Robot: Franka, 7 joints.
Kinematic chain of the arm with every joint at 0, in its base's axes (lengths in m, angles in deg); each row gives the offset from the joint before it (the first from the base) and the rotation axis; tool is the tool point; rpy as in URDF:
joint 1: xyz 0 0 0.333 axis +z
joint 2: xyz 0 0 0 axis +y
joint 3: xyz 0 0 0.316 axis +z
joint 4: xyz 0.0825 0 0 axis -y
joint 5: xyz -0.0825 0 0.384 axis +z
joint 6: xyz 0 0 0 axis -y
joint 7: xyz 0.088 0 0 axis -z
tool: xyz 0 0 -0.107 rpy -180 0 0
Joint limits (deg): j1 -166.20..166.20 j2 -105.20..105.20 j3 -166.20..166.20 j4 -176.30..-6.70 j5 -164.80..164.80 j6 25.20..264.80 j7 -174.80..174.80
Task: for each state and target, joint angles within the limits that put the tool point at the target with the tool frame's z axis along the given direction. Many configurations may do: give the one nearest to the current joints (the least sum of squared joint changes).
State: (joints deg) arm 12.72 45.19 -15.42 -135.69 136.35 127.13 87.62
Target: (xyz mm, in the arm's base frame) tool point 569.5 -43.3 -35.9 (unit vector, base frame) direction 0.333 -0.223 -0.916
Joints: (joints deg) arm 39.35 77.40 -35.39 -97.33 99.85 167.12 87.62
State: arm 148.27 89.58 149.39 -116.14 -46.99 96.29 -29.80
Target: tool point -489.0 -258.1 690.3 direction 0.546 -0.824 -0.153
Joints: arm 160.50 98.38 140.76 -91.37 -39.81 100.82 -29.80
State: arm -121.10 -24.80 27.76 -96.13 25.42 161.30 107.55
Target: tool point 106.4 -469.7 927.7 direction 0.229 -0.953 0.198
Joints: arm -113.25 -9.60 34.63 -83.95 30.17 177.27 107.55
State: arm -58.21 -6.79 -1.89 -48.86 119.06 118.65 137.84
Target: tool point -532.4 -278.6 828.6 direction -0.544 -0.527 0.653
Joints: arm -111.14 7.12 -44.89 -70.84 157.39 148.72 137.84
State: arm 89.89 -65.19 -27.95 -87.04 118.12 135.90 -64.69
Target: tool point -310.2 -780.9 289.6 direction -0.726 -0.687 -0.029
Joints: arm 42.47 -105.20 -67.11 -46.08 161.54 138.67 -64.69
